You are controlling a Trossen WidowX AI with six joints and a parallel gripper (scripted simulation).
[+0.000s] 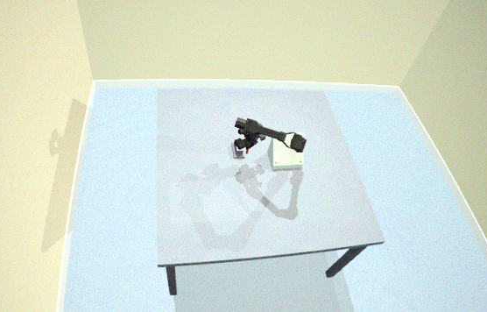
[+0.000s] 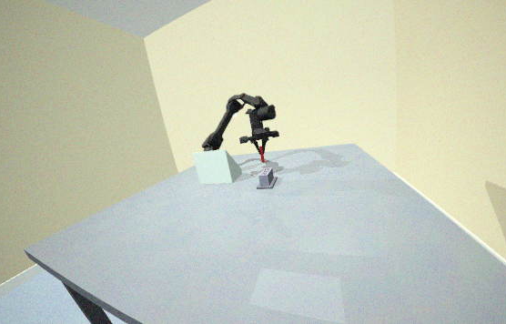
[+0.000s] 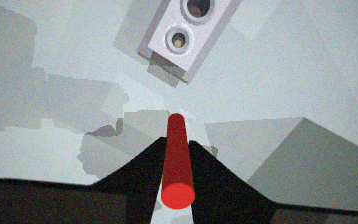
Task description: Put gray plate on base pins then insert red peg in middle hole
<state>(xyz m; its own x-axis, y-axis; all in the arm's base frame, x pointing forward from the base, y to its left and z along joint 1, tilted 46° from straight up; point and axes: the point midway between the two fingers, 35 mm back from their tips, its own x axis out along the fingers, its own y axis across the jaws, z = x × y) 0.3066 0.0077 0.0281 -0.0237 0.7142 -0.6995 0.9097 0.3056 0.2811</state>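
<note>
Right now my gripper tip is 30 mm short of the gray plate, 80 mm to the left of it and 70 mm above it. Also, from my gripper tip: red peg right at my gripper tip; base 30 mm ahead, 80 mm to the right, 110 mm below.
</note>
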